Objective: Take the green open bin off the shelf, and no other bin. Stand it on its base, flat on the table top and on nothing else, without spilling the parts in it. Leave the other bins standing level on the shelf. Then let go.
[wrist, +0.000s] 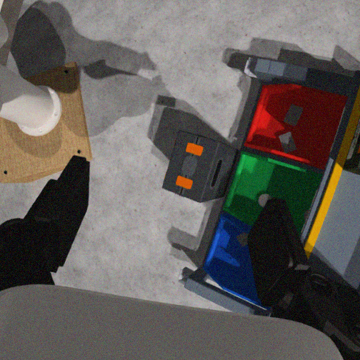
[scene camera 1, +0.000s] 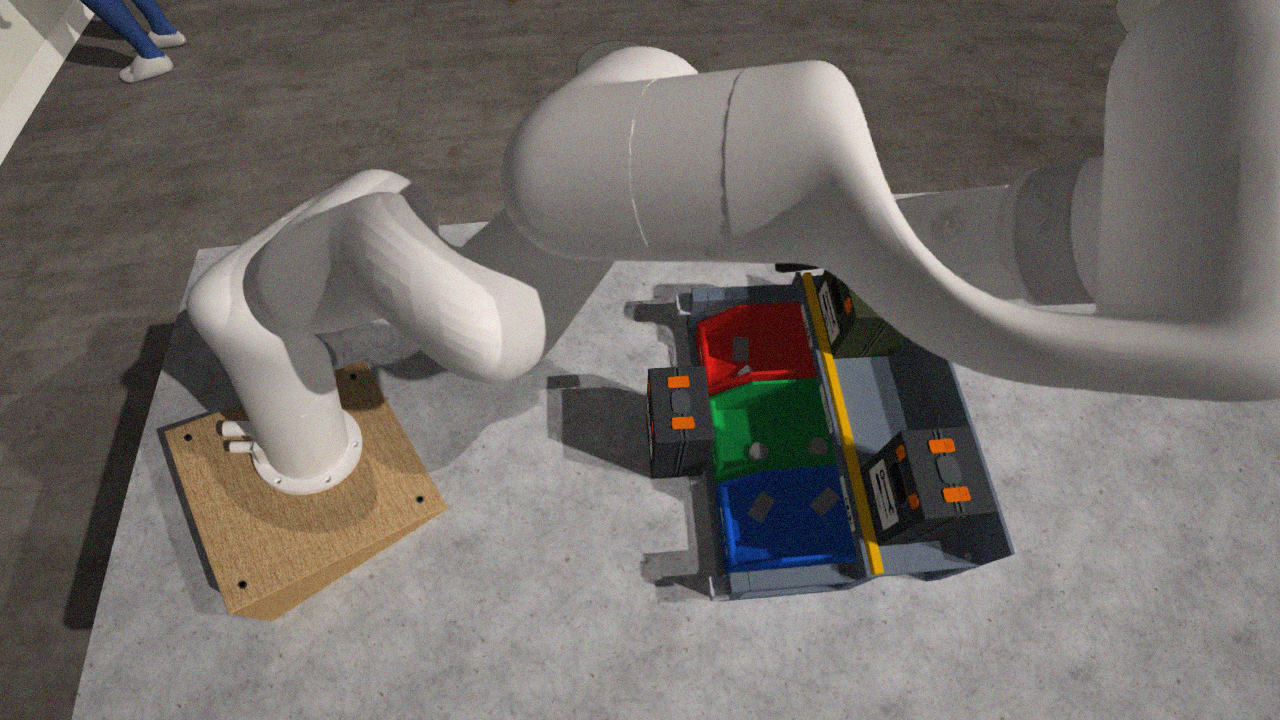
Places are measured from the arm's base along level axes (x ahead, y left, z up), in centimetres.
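Where they show: arm's base, origin of its link: (scene camera 1: 309, 448).
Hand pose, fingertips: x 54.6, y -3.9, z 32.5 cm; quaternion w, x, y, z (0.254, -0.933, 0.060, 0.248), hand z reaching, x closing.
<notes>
Each offset is from my fingertips to the top centre of the thing. "*": to the spot under its first point.
The green open bin @(dy -1.1, dx +3.6, dz -28.7 cm) (scene camera 1: 778, 411) (wrist: 300, 187) sits on the shelf @(* dy -19.3, dx -2.0, dz -28.3 cm) (scene camera 1: 778, 583) (wrist: 225, 295) between the red bin @(dy +10.0, dx +4.4, dz -28.7 cm) (scene camera 1: 774, 331) (wrist: 320, 102) and the blue bin @(dy -12.3, dx +2.9, dz -28.7 cm) (scene camera 1: 787, 532) (wrist: 222, 260). Small grey parts lie in all three bins. My gripper (wrist: 176, 200) is open with its black fingers wide apart, high above the table. In the wrist view, the right finger covers part of the green and blue bins and the left finger is over the table beside the wooden base. The gripper does not show in scene camera 1, where the arm hides it.
A dark case with orange latches @(dy +0.5, dx -9.3, dz -23.6 cm) (scene camera 1: 680, 452) (wrist: 192, 165) stands at the shelf's front, beside the green bin. A similar case @(dy -13.5, dx +12.5, dz -14.6 cm) (scene camera 1: 971, 470) sits behind the yellow bar @(dy -1.5, dx +9.1, dz -25.6 cm) (scene camera 1: 850, 429) (wrist: 325, 205); another @(dy +9.5, dx +14.4, dz -16.9 cm) (scene camera 1: 834, 313) is partly hidden. The wooden base (scene camera 1: 358, 546) (wrist: 70, 120) carries the arm.
</notes>
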